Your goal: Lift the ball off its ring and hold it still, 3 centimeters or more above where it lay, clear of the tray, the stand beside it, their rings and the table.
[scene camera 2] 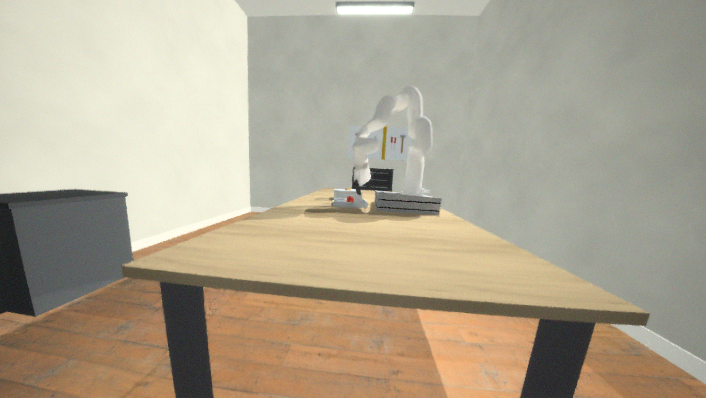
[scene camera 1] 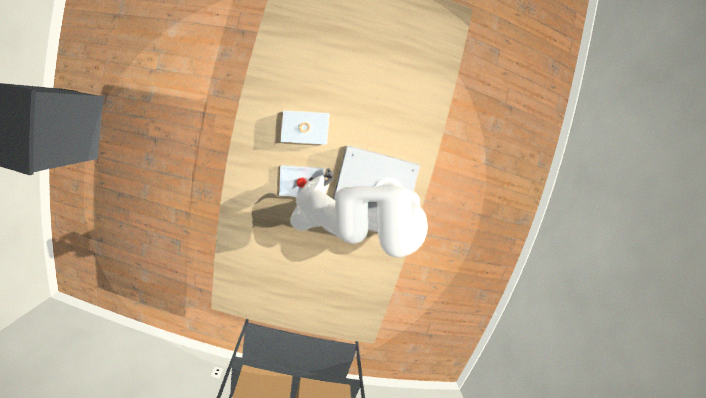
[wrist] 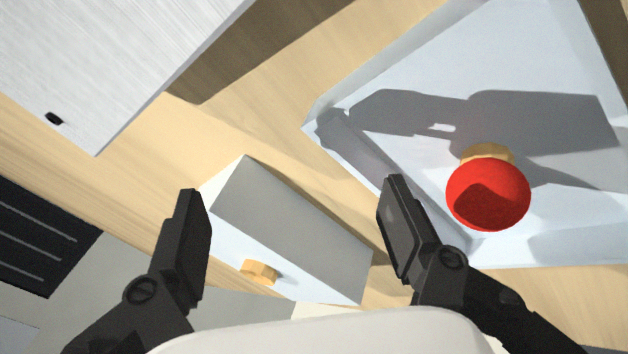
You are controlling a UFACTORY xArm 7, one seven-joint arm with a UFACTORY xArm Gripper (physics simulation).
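Places are measured from the arm's base along level axes (x left, y up, z ahead), in millimetres.
Pixels of known places: gripper, fingertip midpoint: (scene camera 2: 364,191) (scene camera 1: 321,175) (wrist: 295,201); arm's base at its link origin: (scene camera 2: 412,194).
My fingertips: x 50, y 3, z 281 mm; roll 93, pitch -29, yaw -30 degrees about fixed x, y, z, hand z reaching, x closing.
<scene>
For each thing: its top centre in the pictures, then the offset to it from my fingertips. "*": a spot on its surface instead. Level surfaces: height alone.
- red ball at its top centre: (wrist: 485,226) (scene camera 1: 300,183) (scene camera 2: 350,196) dy -30, dx +74, dz +64 mm
- tan ring at a spot on its surface: (wrist: 487,149) * dy -73, dx +76, dz +50 mm
- pale tray at its top centre: (wrist: 485,190) (scene camera 1: 301,182) (scene camera 2: 350,200) dy -54, dx +74, dz +64 mm
- wooden table at its surface level: dy -82 mm
The red ball (scene camera 1: 301,182) (scene camera 2: 350,199) (wrist: 488,195) rests on a tan ring (wrist: 487,149) in the pale tray (scene camera 1: 286,173) (wrist: 505,45). The ball hides part of the ring. The pale block-like stand (scene camera 1: 290,135) (scene camera 2: 342,192) (wrist: 295,205) is beside the tray, with a tan ring (scene camera 1: 299,127) (wrist: 258,271) on top. My gripper (scene camera 1: 320,176) (scene camera 2: 358,190) (wrist: 295,201) is open and empty, above the table side of the scene. In the wrist view the ball lies right of both fingers, outside the gap. The stand shows beyond the gap.
The arm's grey base block (scene camera 1: 377,160) (scene camera 2: 407,202) (wrist: 100,60) stands beside the tray, on the arm's side. The wooden table (scene camera 1: 350,75) (scene camera 2: 350,250) carries everything. A dark cabinet (scene camera 1: 65,125) (scene camera 2: 75,240) stands off the table.
</scene>
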